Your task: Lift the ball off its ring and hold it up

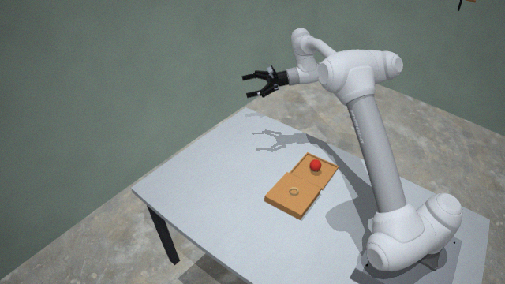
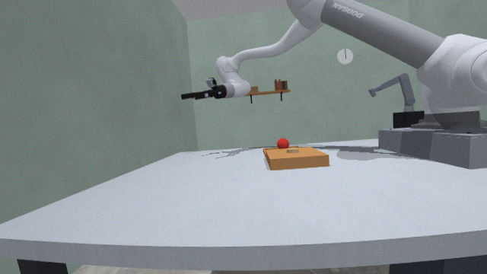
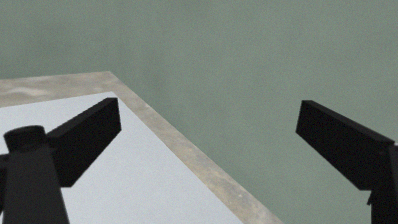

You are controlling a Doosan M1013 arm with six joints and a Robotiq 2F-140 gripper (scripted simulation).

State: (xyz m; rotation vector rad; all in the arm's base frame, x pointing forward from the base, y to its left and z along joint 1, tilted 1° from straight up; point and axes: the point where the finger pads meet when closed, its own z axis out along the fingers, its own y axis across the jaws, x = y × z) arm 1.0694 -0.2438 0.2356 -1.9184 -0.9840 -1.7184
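My hand is 45 cm past the red ball, 28 cm above it and 3 cm to the right of it. The rest, counted from my hand: board: 45 cm behind, 29 cm below, 25 cm to the left.
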